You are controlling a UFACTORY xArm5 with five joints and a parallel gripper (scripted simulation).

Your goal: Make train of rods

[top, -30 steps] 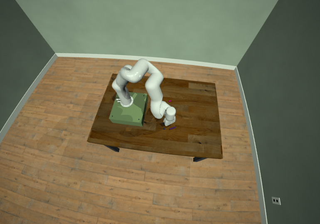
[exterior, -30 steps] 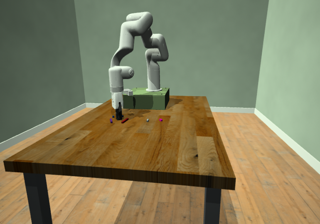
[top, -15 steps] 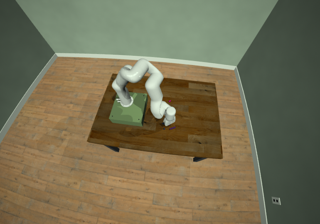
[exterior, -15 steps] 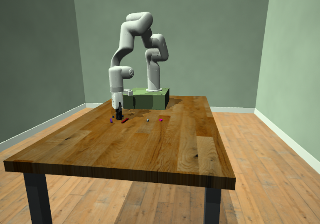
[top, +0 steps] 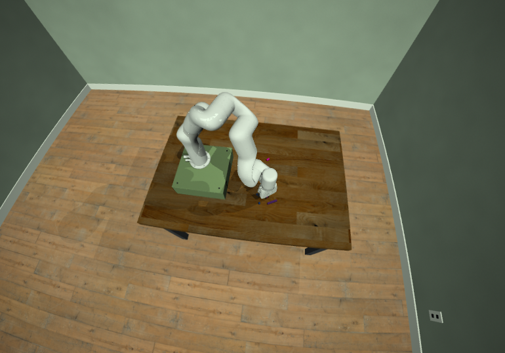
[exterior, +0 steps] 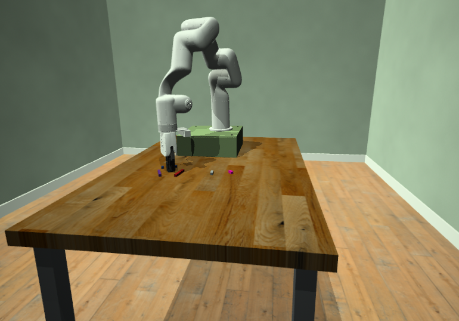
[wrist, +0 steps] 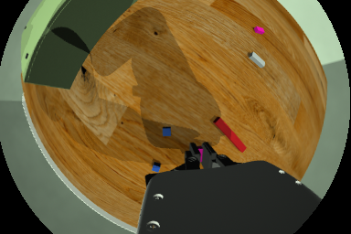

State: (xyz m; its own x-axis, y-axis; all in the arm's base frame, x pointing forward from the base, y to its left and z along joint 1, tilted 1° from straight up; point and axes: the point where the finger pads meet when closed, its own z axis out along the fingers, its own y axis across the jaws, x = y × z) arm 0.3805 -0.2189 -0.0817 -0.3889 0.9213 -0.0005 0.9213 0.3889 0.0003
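Now: the purple rod 30 mm ahead of my hand, 40 mm to the right of it and 20 mm below it. The rest, counted from my hand: red rod: 40 mm ahead, 40 mm to the left, 20 mm below; then grey rod: 40 mm ahead, 170 mm to the left, 20 mm below.
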